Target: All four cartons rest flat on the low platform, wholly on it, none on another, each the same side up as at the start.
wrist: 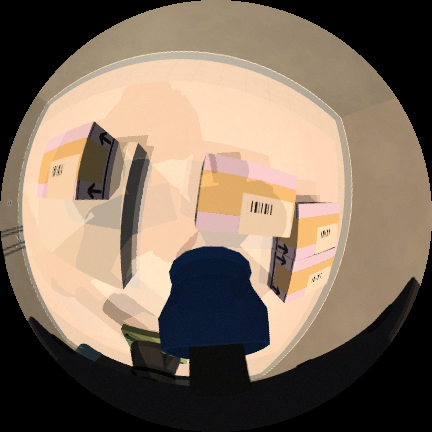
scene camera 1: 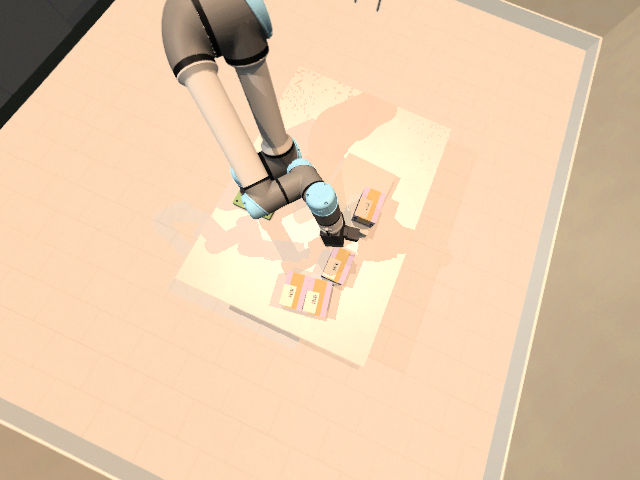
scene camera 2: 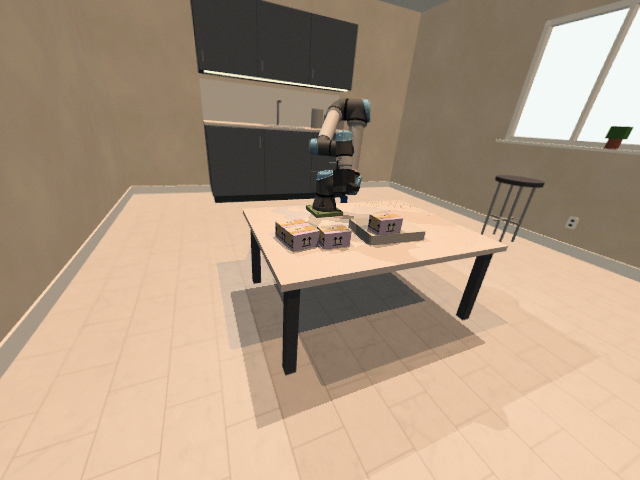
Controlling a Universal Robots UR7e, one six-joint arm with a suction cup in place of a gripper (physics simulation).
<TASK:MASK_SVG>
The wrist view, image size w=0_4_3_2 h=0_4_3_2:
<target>my suction cup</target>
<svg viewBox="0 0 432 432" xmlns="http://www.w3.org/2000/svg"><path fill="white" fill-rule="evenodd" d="M176 257L168 271L171 282L170 293L158 316L159 339L162 351L176 357L188 359L189 346L243 343L244 353L247 355L261 350L270 344L267 307L251 285L249 261L240 252L224 246L200 246L186 250Z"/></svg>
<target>low platform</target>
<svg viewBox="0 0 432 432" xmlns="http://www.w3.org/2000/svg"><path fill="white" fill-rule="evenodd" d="M138 142L118 142L112 167L108 199L38 197L40 243L74 268L120 289L124 289L132 277L131 238L138 183L146 151Z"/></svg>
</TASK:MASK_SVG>
